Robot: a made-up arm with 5 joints.
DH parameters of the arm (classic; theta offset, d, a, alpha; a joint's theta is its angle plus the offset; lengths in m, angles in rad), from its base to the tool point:
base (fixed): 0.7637 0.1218 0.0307 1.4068
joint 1: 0 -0.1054 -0.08 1.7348
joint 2: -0.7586 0 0.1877 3.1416
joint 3: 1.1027 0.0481 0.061 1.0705
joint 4: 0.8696 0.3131 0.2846 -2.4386
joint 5: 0.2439 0 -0.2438 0
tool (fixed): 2.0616 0.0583 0 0
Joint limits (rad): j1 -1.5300..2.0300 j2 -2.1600..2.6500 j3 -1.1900..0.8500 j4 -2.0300..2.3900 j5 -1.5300..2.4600
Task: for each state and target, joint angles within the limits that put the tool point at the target. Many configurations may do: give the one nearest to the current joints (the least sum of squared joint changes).
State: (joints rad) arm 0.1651 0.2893 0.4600 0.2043 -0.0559
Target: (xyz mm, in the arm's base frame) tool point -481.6 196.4 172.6
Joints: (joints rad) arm 0.8059 -0.5690 0.5127 -0.0905 -0.3740
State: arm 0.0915 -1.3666 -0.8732 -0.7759 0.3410
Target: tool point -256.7 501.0 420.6
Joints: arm -0.2781 -1.0946 -0.9247 -0.9972 0.3687
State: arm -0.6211 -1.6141 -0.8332 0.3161 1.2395
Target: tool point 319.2 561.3 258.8
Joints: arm -1.2208 -1.2252 -1.1194 0.5490 1.6555
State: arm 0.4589 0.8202 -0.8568 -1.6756 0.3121
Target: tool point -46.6 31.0 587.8
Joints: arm 1.1129 0.5331 -0.7628 -1.4807 0.2128
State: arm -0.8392 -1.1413 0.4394 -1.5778 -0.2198
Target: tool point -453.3 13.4 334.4
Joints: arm -0.3536 -1.4550 0.8049 -1.5379 -0.6286
